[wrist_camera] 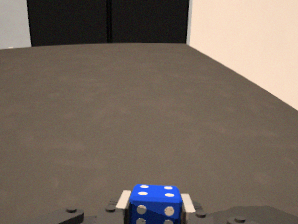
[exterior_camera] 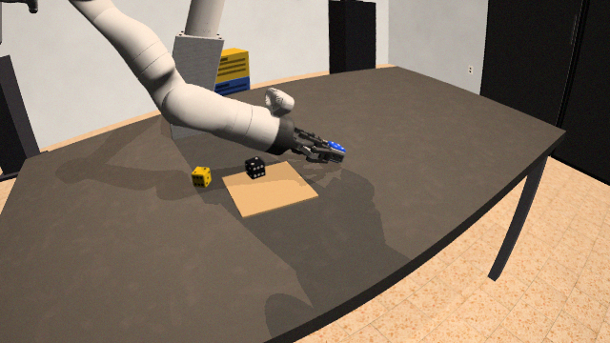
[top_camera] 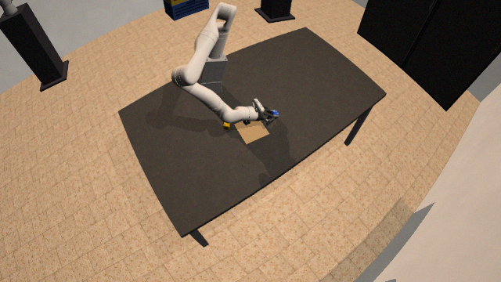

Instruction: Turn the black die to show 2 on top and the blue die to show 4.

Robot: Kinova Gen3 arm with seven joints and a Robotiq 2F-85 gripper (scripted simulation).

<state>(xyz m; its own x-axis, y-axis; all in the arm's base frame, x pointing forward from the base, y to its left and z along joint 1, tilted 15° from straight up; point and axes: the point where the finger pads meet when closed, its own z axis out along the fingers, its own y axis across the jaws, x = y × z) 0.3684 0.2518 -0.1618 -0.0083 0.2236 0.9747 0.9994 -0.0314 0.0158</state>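
My gripper is now right at the blue die. The rest, counted from my hand: yellow die: 260 mm to the right, 50 mm behind, 20 mm below; then tan mat: 140 mm to the right, 30 mm below, 20 mm ahead; then black die: 150 mm to the right, 30 mm behind, 20 mm below.
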